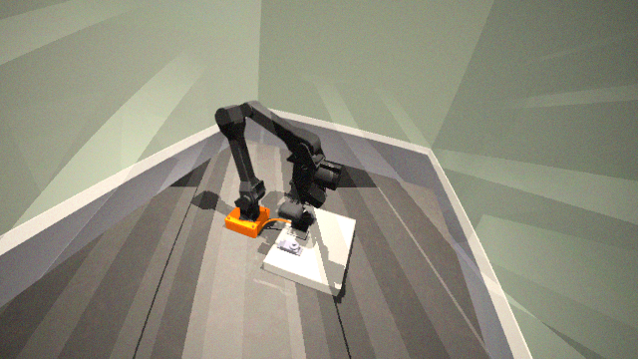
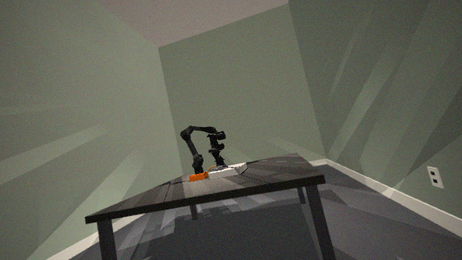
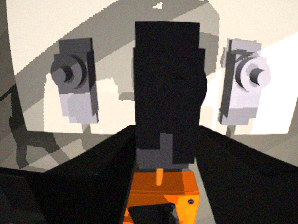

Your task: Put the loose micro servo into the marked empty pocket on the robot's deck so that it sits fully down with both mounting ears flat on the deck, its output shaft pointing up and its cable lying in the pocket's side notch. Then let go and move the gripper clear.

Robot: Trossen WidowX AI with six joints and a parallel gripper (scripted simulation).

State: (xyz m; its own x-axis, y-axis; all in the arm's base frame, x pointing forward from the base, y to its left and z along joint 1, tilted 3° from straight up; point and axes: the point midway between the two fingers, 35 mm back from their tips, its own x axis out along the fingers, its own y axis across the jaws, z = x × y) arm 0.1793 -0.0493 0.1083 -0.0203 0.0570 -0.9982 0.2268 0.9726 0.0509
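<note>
My gripper tip is 120 mm short of the deck, 30 mm to the left of it and 100 mm above it.
</note>
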